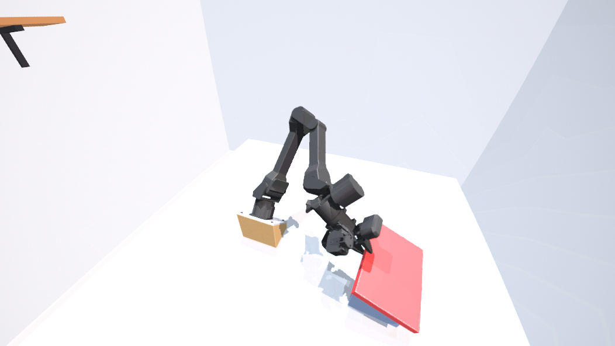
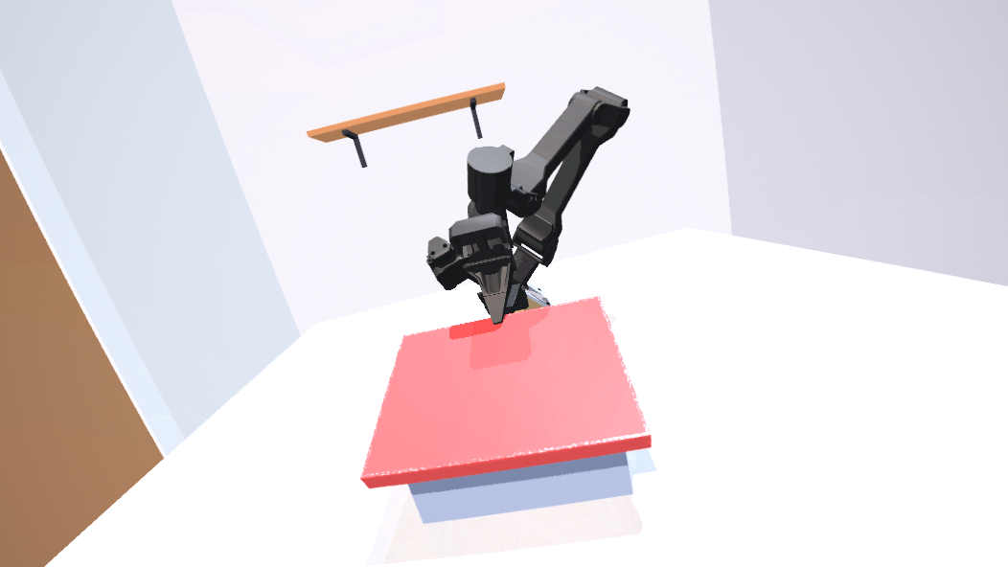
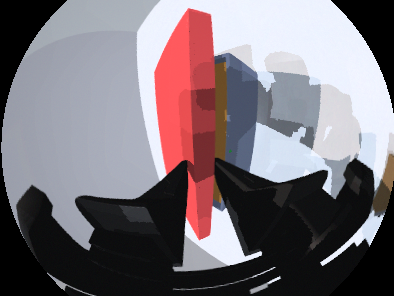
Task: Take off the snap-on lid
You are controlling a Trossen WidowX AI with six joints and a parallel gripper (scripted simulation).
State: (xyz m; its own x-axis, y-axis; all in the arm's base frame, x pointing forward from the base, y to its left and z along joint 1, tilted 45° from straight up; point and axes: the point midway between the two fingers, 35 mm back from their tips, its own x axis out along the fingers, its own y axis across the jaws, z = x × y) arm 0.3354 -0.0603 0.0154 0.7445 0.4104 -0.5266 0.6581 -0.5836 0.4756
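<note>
Right now the red lid is 80 mm ahead of my gripper tip, 10 mm to the right of it and 20 mm below it. The rest, counted from my gripper tip: pale blue storage box 60 mm ahead, 10 mm to the right, 90 mm below.
</note>
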